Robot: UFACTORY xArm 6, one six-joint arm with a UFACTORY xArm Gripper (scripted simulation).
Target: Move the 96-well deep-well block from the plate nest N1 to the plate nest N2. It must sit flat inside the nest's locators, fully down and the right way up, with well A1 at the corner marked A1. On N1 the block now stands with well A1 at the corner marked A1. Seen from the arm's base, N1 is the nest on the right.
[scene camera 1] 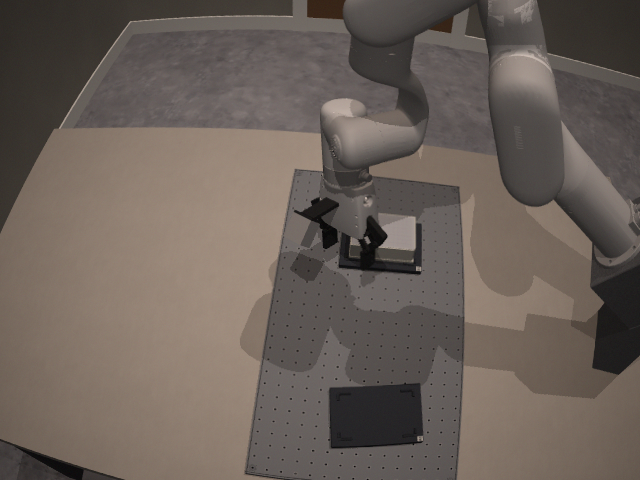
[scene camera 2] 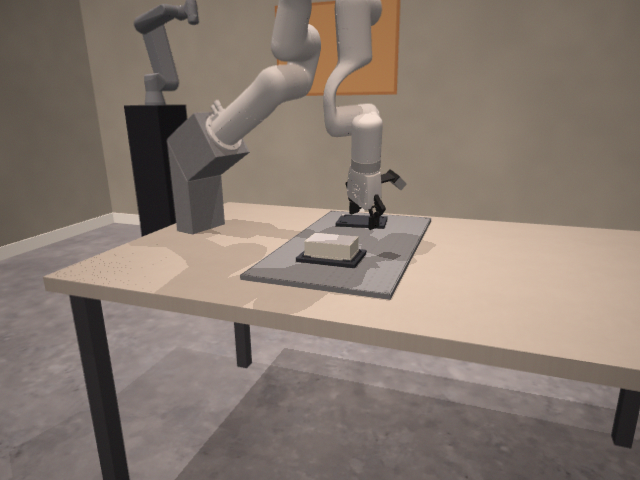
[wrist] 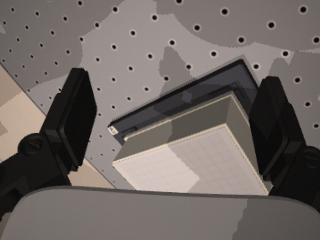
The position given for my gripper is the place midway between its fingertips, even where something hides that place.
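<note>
I can see a 96-well deep-well block (scene camera 1: 400, 245), and the 96-well deep-well block is visible to me in scene camera 2 (scene camera 2: 328, 246) and in the wrist view (wrist: 208, 148) too. There is a plate nest N1 (scene camera 1: 384, 266), which the wrist view shows as well (wrist: 196, 92). A plate nest N2 (scene camera 1: 373, 416) is here too. As for my gripper (scene camera 1: 348, 255), I find it again in scene camera 2 (scene camera 2: 363, 220) and in the wrist view (wrist: 173, 92).
</note>
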